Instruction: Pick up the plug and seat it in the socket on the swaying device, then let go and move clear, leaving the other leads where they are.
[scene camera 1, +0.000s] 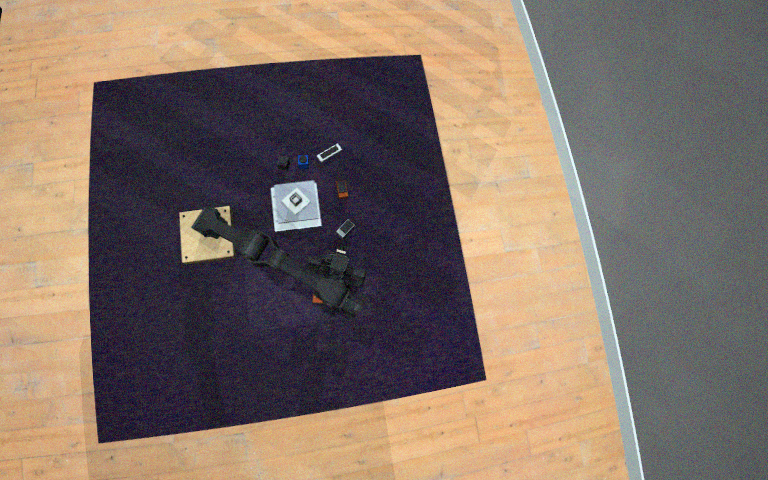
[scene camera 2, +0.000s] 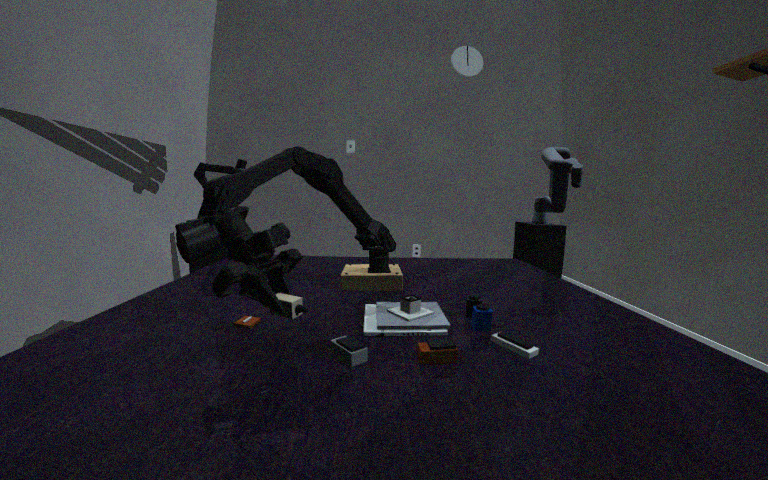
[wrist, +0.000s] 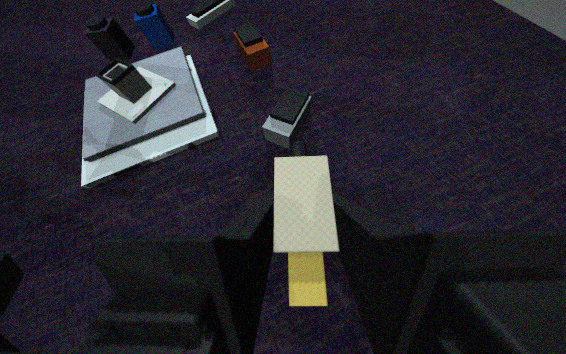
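The cream plug (scene camera 1: 340, 251) (scene camera 2: 291, 305) (wrist: 305, 205) has a yellow tongue. My gripper (scene camera 1: 339, 258) (wrist: 301, 198) is shut on the cream plug and holds it above the dark mat, to the side of the device. In scene camera 2 the fingers partly cover the plug. The swaying device (scene camera 1: 309, 192) (scene camera 2: 436, 320) (wrist: 182, 92) is a grey slab on a white base. On a white diamond-shaped pad on it stands the socket (scene camera 1: 295, 199) (scene camera 2: 410, 306) (wrist: 129, 84), a small upright block with a square opening at its top. The plug and socket are well apart.
Other leads lie around the device: grey (scene camera 1: 345, 228) (scene camera 2: 351, 350) (wrist: 287, 115), orange (scene camera 1: 342, 189) (scene camera 2: 437, 351) (wrist: 255, 52), white (scene camera 2: 515, 344), blue (scene camera 2: 481, 318) (wrist: 155, 30) and black (wrist: 111, 39). A flat orange piece (scene camera 2: 247, 321) lies near the arm. The arm's wooden base (scene camera 2: 372, 280) is behind.
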